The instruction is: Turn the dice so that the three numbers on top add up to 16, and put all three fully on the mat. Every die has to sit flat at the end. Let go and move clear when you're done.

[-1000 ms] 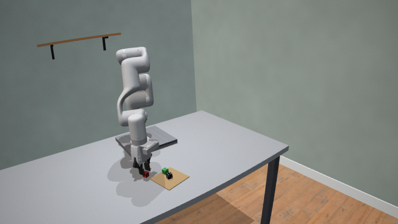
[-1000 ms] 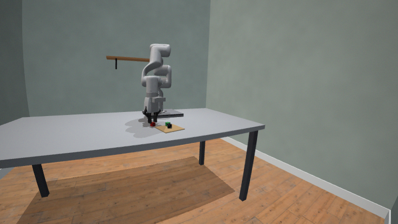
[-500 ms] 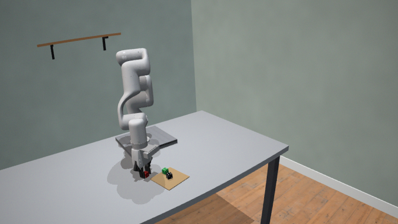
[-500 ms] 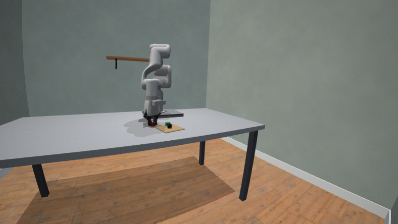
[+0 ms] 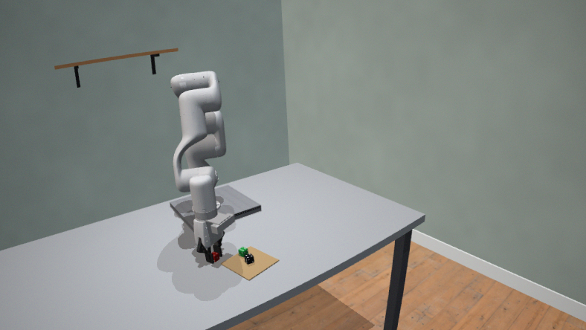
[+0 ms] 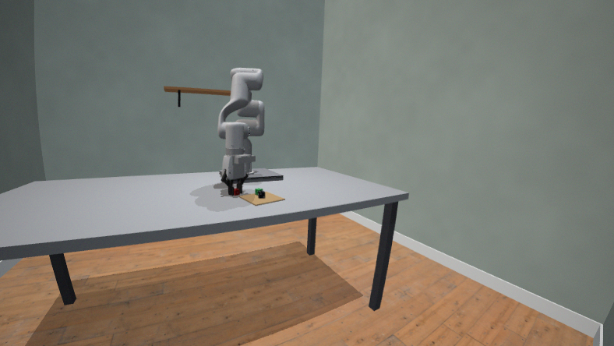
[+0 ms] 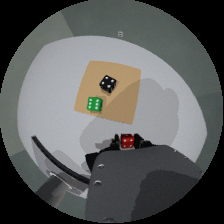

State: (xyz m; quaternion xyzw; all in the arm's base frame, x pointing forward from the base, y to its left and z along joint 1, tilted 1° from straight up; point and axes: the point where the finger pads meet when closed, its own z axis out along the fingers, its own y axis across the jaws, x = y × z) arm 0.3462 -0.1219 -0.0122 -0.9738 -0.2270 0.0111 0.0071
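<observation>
My gripper is now 10 mm above the red die. From my hand the other things lie so: black die (90 mm to the left, 90 mm ahead, 10 mm below); then tan mat (90 mm to the left, 90 mm ahead, 20 mm below); then green die (90 mm to the left, 40 mm ahead, 10 mm below).
</observation>
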